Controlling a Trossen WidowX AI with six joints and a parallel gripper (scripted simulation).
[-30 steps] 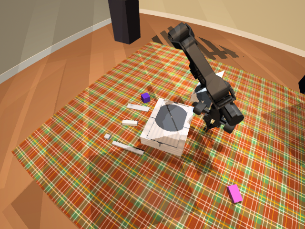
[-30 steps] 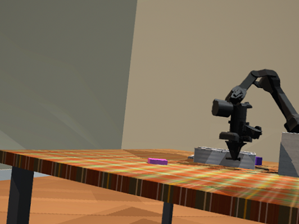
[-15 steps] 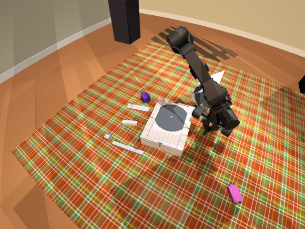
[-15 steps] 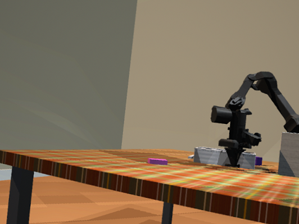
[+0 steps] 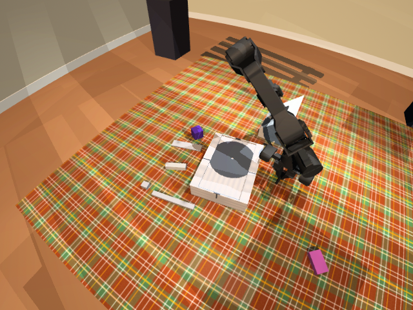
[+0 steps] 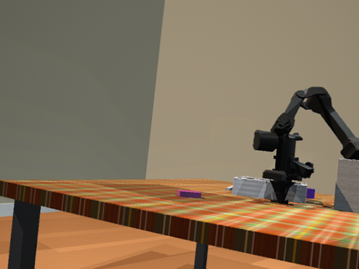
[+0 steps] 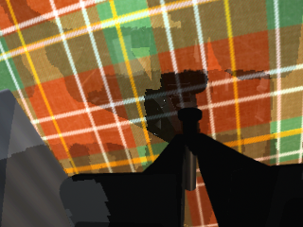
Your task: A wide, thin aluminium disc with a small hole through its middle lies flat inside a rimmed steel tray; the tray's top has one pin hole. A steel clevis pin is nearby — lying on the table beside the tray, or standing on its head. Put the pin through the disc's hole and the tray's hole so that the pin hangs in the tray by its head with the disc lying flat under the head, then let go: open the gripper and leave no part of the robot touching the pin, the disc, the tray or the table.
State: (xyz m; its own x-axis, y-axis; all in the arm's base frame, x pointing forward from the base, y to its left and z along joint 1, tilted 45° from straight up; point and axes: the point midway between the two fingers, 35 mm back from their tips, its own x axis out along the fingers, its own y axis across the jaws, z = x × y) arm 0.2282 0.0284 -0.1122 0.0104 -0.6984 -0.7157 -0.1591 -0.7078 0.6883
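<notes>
Now: the dark clevis pin 10 mm ahead of my gripper tip. From my gripper tip the other things lie so: pink block: 230 mm ahead, 190 mm to the left, 10 mm above; steel tray: 170 mm to the right, 80 mm ahead, 40 mm above; grey aluminium disc: 180 mm to the right, 60 mm above, 50 mm ahead.
</notes>
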